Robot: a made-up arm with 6 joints.
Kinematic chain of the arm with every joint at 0, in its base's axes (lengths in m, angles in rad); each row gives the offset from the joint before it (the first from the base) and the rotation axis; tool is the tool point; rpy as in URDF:
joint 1: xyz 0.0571 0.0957 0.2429 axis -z
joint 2: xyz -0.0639 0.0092 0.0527 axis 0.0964 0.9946 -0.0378
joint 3: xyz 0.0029 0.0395 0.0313 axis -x
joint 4: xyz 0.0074 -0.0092 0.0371 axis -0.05 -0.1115 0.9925
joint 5: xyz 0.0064 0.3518 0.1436 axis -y
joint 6: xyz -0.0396 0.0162 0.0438 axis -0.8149 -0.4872 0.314
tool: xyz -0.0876 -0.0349 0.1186 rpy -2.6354 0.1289 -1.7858
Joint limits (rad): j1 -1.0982..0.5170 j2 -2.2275..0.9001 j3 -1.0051..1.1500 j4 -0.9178..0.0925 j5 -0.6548..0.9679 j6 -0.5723..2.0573
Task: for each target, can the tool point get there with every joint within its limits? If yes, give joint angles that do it. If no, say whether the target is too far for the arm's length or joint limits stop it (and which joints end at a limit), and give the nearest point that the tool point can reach.
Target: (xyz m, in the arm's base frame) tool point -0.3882 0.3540 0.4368
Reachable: yes | joints -0.7882 0.0373 0.2978 -0.2585 0.1259 1.5917
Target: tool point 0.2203 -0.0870 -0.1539
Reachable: no: joint limits stop it (at a limit: joint 1, joint 2, joint 3, joint 4, joint 6) | nearest point -0.0241 -0.1565 -0.0837 | short by 0.264 m
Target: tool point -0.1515 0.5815 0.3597
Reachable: yes | joints -0.0535 -1.3016 0.3504 -0.6600 0.5224 0.0715
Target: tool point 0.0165 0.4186 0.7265
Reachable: yes | joints 0.0503 0.0100 -0.2056 -0.3499 0.1159 0.0470
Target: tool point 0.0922 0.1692 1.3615
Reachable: no: too far | nearest point 0.0624 0.1685 0.8594 | short by 0.503 m
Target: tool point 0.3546 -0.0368 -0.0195
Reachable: no: joint limits stop it (at a limit: joint 1, joint 3, joint 4, joint 5) | nearest point 0.3335 0.1674 0.0845 | short by 0.230 m
